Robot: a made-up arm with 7 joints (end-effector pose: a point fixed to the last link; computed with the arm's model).
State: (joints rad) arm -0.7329 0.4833 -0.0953 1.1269 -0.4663 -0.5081 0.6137
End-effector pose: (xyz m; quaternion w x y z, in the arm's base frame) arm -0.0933 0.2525 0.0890 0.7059 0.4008 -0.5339 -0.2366
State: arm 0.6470 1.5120 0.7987 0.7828 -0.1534 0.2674 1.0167
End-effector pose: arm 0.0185 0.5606 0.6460 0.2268 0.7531 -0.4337 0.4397
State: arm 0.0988 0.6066 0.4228 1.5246 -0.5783 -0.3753 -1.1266
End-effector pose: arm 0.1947 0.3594 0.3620 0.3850 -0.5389 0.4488 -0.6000
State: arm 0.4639 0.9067 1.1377 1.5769 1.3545 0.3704 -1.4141
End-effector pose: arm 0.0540 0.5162 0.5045 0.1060 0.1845 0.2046 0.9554
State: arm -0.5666 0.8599 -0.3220 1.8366 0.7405 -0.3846 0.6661
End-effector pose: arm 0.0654 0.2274 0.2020 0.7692 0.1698 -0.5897 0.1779
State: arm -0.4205 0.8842 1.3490 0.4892 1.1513 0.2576 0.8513
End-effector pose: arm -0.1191 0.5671 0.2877 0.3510 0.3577 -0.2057 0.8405
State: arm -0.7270 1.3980 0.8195 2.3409 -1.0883 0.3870 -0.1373
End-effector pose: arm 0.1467 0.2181 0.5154 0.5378 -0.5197 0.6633 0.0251
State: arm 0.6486 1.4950 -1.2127 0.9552 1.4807 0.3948 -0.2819
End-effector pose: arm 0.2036 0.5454 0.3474 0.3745 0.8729 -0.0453 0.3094
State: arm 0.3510 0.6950 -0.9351 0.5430 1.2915 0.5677 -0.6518
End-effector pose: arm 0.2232 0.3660 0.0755 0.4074 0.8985 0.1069 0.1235
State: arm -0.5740 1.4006 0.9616 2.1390 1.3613 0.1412 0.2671
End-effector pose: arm 0.1607 0.2957 0.5790 0.4885 0.3021 -0.7562 0.3134
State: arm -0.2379 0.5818 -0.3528 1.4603 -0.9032 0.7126 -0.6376
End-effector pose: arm 0.1769 0.2026 0.1406 0.1166 -0.8327 0.5386 0.0534
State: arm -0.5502 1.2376 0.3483 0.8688 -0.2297 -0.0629 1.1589
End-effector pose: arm 0.0815 0.5246 0.3287 0.6099 0.6755 -0.2596 -0.3231
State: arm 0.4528 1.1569 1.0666 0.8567 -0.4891 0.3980 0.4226
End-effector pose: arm 0.0612 0.5899 0.5110 0.1259 0.8363 -0.1512 0.5118
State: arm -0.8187 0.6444 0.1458 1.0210 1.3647 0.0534 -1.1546
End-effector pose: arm -0.1434 0.4149 0.1335 0.0764 0.8699 0.3769 0.3087
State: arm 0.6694 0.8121 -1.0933 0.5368 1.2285 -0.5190 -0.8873
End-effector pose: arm 0.2984 0.4042 0.2208 0.1033 0.7520 -0.1899 0.6227
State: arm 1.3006 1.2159 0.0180 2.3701 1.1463 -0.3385 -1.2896
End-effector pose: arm 0.0655 0.2608 0.6852 0.0461 -0.1952 -0.4757 0.8564
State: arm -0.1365 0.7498 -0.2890 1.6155 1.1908 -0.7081 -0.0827
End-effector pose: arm 0.1834 0.2693 0.2106 0.5020 0.2928 -0.4141 0.7006
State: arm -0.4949 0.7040 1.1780 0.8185 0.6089 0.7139 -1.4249
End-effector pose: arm -0.1374 0.5474 0.2666 0.1866 -0.7719 -0.5522 -0.2539
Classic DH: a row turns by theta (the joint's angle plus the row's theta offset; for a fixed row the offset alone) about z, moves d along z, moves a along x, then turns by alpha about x. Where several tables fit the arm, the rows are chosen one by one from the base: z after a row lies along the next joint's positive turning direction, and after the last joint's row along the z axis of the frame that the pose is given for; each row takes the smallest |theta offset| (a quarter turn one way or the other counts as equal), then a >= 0, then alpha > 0; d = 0 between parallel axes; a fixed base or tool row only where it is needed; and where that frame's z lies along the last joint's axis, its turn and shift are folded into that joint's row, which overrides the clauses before.
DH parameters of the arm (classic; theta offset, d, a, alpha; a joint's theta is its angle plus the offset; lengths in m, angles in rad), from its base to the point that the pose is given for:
base (fixed): 0 0.499 -0.0178 1.5708
joint 1: -1.5708 -0.099 0.0129 -1.5708
joint 2: -1.5708 -0.0114 0.0121 1.5708
joint 3: 1.5708 -0.283 0.0248 1.5708
joint 4: 0 -0.0157 -0.0111 -1.5708
joint 5: 0 -0.2284 -0.0191 -1.5708
joint 6: -1.5708 0.0218 0.0065 1.5708
joint 7: 0 -0.0335 -0.0275 1.5708
tool (fixed): -1.5708 0.0036 0 0

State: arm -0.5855 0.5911 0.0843 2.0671 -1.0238 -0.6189 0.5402
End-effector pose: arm 0.0691 0.2053 0.2570 0.1478 0.3363 -0.8880 -0.2765
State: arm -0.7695 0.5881 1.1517 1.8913 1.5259 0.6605 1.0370
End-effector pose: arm 0.0005 0.4151 0.4048 0.7355 0.1098 -0.4823 0.4630
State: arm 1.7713 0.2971 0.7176 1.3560 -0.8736 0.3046 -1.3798
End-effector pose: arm 0.1894 0.3704 0.7098 0.3668 -0.2729 -0.3404 -0.8217
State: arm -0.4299 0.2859 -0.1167 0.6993 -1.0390 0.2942 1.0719
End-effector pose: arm -0.0690 0.2047 -0.0002 0.7098 0.4130 -0.0893 -0.5636
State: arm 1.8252 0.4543 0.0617 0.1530 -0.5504 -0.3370 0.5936
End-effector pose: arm 0.4244 0.3243 0.6689 0.2134 0.5065 -0.7478 0.3724
